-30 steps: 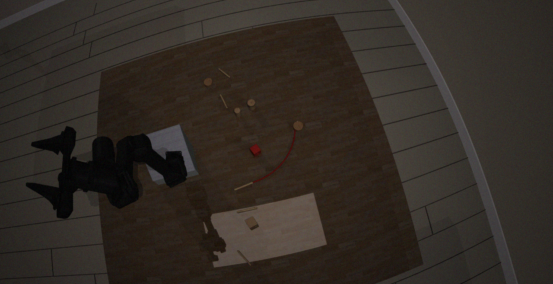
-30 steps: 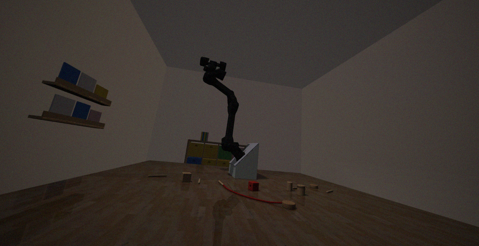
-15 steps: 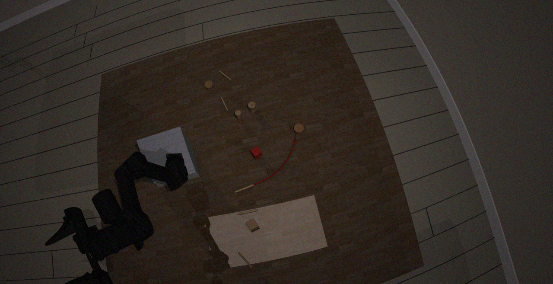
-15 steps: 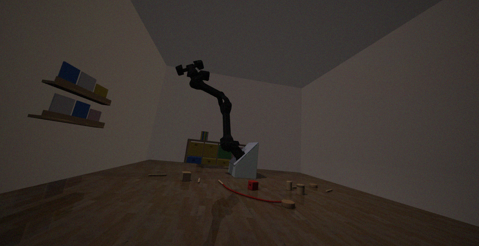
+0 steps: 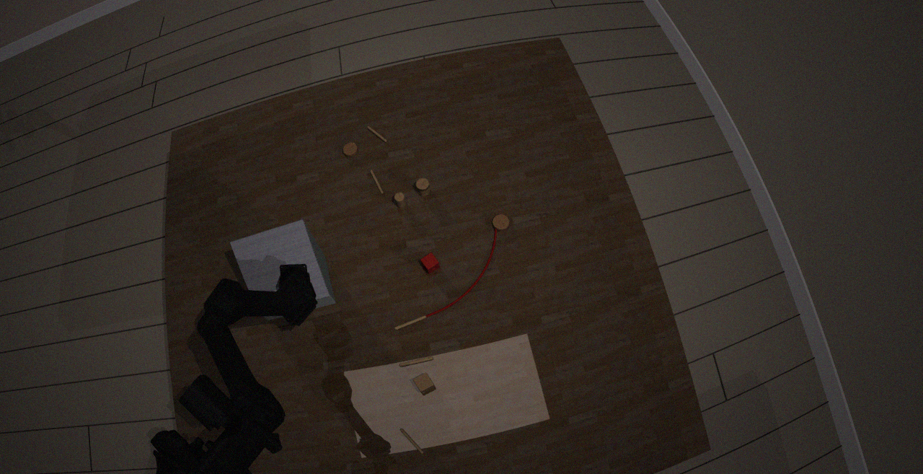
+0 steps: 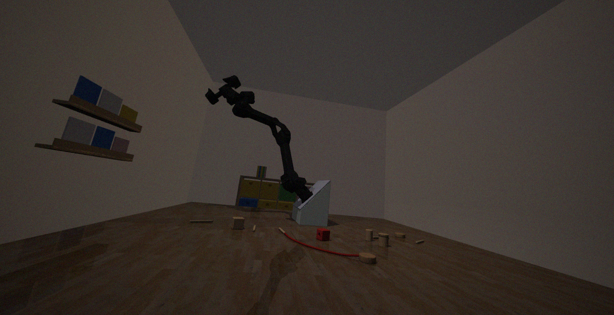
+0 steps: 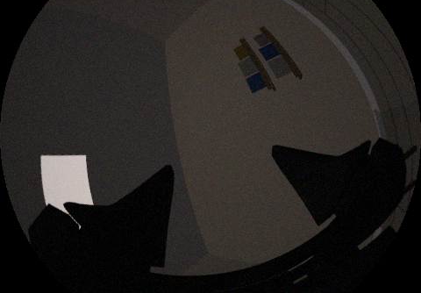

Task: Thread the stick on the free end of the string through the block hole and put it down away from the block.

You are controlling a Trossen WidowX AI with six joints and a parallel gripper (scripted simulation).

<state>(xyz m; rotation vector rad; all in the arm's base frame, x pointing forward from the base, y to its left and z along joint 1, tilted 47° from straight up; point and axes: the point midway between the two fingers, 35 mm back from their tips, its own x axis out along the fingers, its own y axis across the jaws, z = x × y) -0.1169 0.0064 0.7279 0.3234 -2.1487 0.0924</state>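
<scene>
The red cube lies 63 cm below my gripper tip, 59 cm to the left of it and 35 cm ahead of it. The rest, counted from my gripper tip: small wooden block (63 cm below, 30 cm to the left, 30 cm ahead).
</scene>
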